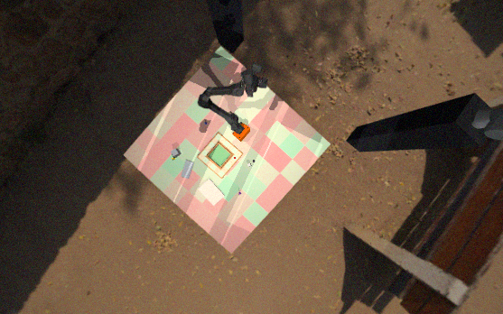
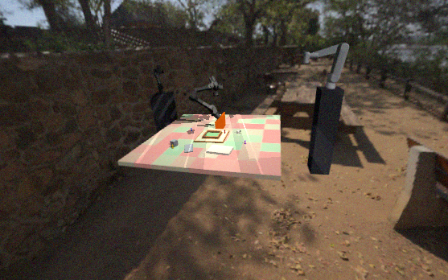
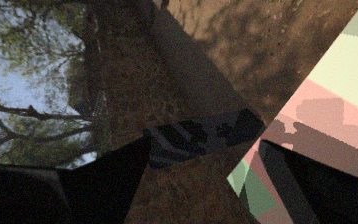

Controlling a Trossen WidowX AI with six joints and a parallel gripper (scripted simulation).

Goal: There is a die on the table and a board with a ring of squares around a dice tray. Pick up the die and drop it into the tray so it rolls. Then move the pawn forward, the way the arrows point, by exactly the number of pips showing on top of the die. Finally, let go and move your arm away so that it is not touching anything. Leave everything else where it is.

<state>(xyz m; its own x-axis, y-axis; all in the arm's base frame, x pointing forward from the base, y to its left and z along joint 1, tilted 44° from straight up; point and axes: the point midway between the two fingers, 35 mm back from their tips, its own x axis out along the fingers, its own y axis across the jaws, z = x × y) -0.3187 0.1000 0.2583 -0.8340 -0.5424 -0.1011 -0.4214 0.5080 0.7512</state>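
Now: gripper tip 53 cm short of the grey die, 35 cm to the right of it and 32 cm above it. From my gripper tip the other things lie so: green dice tray: 62 cm ahead, 33 cm below, 10 cm to the left; purple piece: 77 cm ahead, 44 cm to the left, 32 cm below; red piece: 56 cm ahead, 31 cm below, 22 cm to the left.
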